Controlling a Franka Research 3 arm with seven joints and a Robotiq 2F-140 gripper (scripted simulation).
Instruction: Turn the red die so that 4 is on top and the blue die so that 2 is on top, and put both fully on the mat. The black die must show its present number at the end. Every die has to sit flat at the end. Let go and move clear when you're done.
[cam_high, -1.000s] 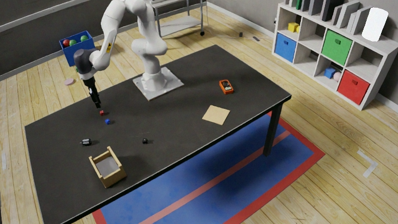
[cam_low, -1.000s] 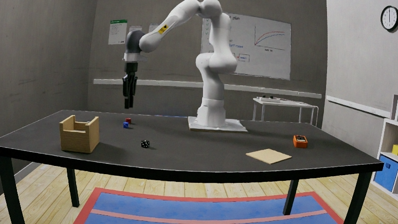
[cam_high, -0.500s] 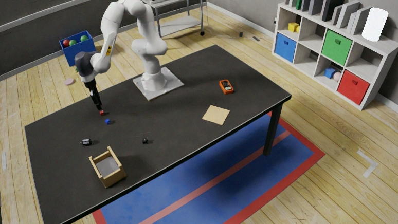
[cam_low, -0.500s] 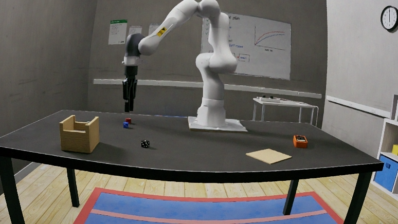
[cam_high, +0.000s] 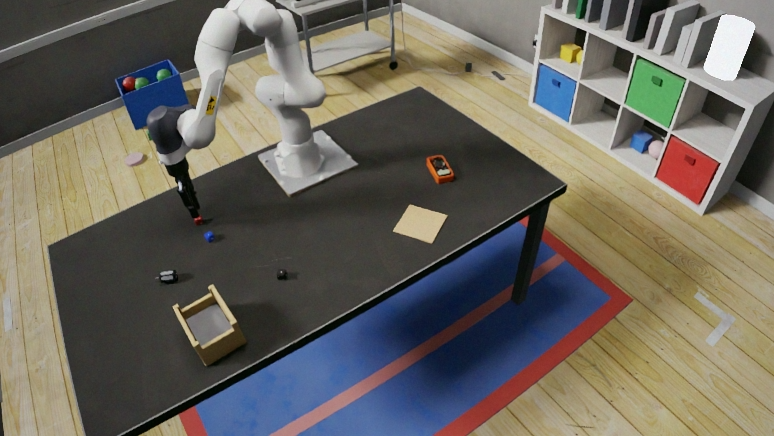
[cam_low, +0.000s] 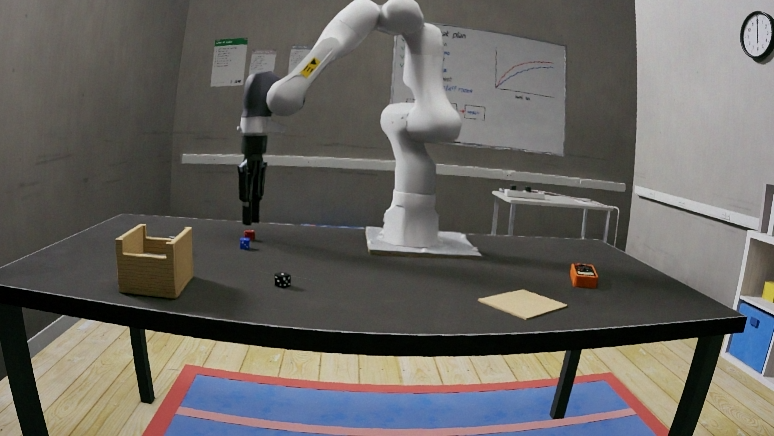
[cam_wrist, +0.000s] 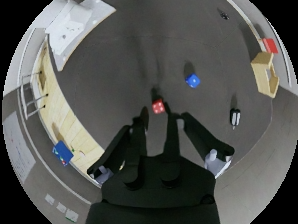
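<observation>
Now: hand 6 cm above the red die. The rest, counted from my hand: dark object: 21 cm ahead, 18 cm to the right, 6 cm below; then black die: 41 cm ahead, 16 cm to the left, 6 cm below; then blue die: 11 cm ahead, 1 cm to the left, 6 cm below.
</observation>
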